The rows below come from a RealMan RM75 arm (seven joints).
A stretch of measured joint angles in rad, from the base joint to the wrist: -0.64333 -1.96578 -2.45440 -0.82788 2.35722 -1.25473 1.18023; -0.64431 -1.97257 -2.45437 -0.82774 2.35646 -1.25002 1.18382; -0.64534 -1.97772 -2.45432 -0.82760 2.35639 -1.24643 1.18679; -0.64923 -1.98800 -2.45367 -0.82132 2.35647 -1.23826 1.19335; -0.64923 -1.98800 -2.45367 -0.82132 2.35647 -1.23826 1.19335; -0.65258 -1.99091 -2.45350 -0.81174 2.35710 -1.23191 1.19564; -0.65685 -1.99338 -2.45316 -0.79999 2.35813 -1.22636 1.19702; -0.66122 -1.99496 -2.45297 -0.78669 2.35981 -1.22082 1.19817; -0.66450 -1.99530 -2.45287 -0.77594 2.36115 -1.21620 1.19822; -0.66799 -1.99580 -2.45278 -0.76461 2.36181 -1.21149 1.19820; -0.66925 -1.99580 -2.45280 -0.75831 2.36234 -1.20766 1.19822; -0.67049 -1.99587 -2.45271 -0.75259 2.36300 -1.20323 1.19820; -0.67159 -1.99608 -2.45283 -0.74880 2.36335 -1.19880 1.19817; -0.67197 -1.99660 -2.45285 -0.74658 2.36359 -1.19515 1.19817; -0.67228 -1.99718 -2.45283 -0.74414 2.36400 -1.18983 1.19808; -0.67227 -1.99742 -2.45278 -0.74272 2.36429 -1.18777 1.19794; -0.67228 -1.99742 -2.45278 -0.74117 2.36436 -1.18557 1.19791; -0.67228 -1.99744 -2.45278 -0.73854 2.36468 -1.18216 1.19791; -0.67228 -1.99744 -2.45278 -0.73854 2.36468 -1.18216 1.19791
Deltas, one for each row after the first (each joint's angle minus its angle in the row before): -0.00098 -0.00679 0.00003 0.00014 -0.00076 0.00471 0.00359; -0.00103 -0.00515 0.00005 0.00014 -0.00007 0.00359 0.00297; -0.00389 -0.01028 0.00065 0.00628 0.00008 0.00817 0.00656; 0.00000 0.00000 0.00000 0.00000 0.00000 0.00000 0.00000; -0.00335 -0.00291 0.00017 0.00958 0.00063 0.00635 0.00229; -0.00427 -0.00247 0.00034 0.01175 0.00103 0.00555 0.00138; -0.00437 -0.00158 0.00019 0.01330 0.00168 0.00554 0.00115; -0.00328 -0.00034 0.00010 0.01075 0.00134 0.00462 0.00005; -0.00349 -0.00050 0.00009 0.01133 0.00066 0.00471 -0.00002; -0.00126 0.00000 -0.00002 0.00630 0.00053 0.00383 0.00002; -0.00124 -0.00007 0.00009 0.00572 0.00066 0.00443 -0.00002; -0.00110 -0.00021 -0.00012 0.00379 0.00035 0.00443 -0.00003; -0.00038 -0.00052 -0.00002 0.00222 0.00024 0.00365 0.00000; -0.00031 -0.00058 0.00002 0.00244 0.00041 0.00532 -0.00009; 0.00001 -0.00024 0.00005 0.00142 0.00029 0.00206 -0.00014; -0.00001 0.00000 0.00000 0.00155 0.00007 0.00220 -0.00003; 0.00000 -0.00002 0.00000 0.00263 0.00032 0.00341 0.00000; 0.00000 0.00000 0.00000 0.00000 0.00000 0.00000 0.00000
